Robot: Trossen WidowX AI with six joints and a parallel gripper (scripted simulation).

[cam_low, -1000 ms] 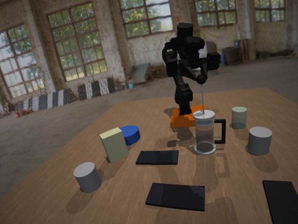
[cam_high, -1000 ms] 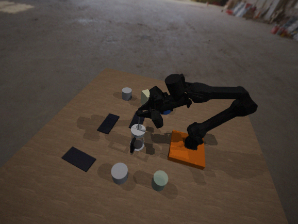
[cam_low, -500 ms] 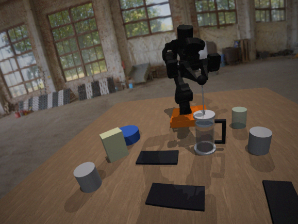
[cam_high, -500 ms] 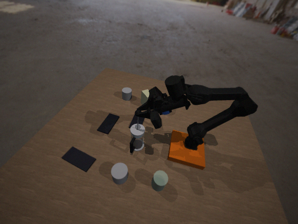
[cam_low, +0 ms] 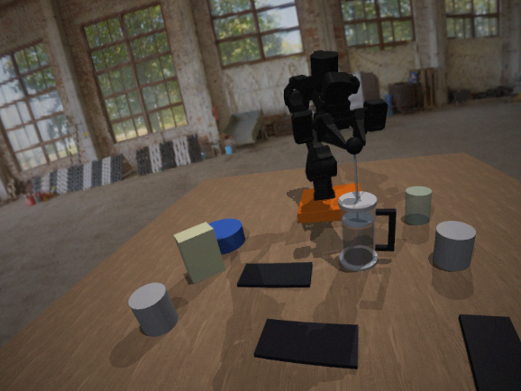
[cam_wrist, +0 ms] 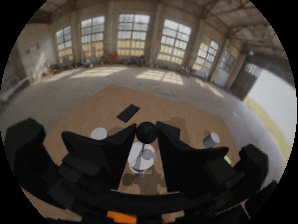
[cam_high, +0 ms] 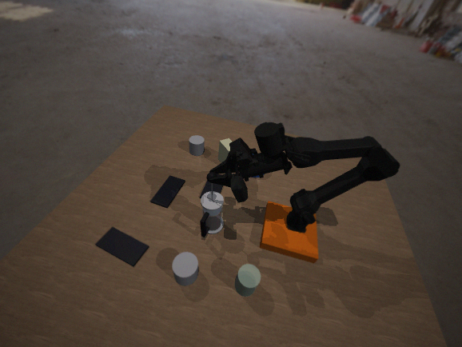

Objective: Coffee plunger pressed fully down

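The glass coffee press lies 13 cm below my gripper tip, 1 cm to the left of it and 1 cm behind it. The rest, counted from my gripper tip: beige block: 35 cm to the right, 19 cm below; pale green cylinder: 21 cm below, 18 cm to the left, 17 cm behind.
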